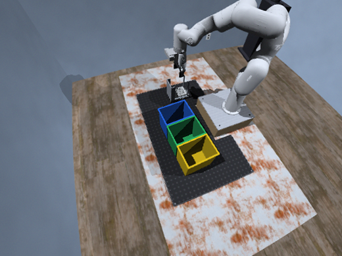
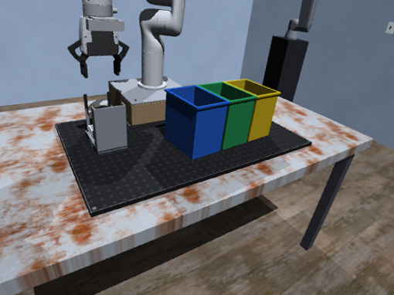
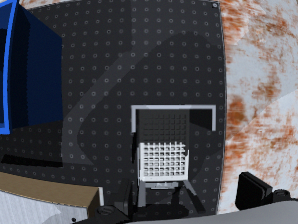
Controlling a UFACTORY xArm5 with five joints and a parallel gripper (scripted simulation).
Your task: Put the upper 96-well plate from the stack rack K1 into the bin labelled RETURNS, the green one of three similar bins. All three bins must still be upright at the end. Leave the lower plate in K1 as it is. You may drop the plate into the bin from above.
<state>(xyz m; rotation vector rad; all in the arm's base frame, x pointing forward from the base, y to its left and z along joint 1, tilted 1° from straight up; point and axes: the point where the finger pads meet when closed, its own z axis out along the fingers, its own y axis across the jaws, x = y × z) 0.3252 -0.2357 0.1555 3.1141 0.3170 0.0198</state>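
The white 96-well plate is 20 cm below my hand. Round my hand: blue bin: 7 cm ahead, 28 cm to the left, 15 cm below; green bin: 3 cm ahead, 41 cm to the left, 15 cm below; yellow bin: 53 cm to the left, 15 cm below.
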